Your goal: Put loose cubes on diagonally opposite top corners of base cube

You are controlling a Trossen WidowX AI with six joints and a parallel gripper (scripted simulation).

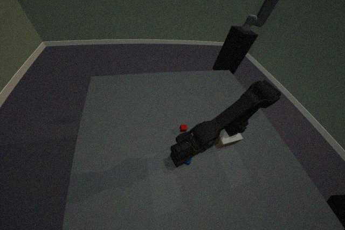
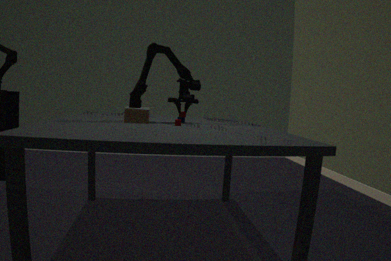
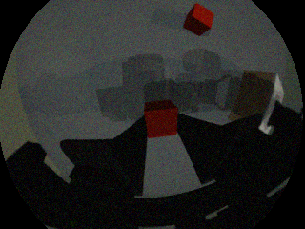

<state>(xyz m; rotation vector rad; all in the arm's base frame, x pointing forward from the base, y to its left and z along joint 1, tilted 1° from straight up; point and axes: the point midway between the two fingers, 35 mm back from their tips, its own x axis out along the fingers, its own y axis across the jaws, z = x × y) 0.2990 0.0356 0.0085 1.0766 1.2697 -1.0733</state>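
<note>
The blue cube is 4 cm below my gripper tip and 2 cm to the left of it.
</note>
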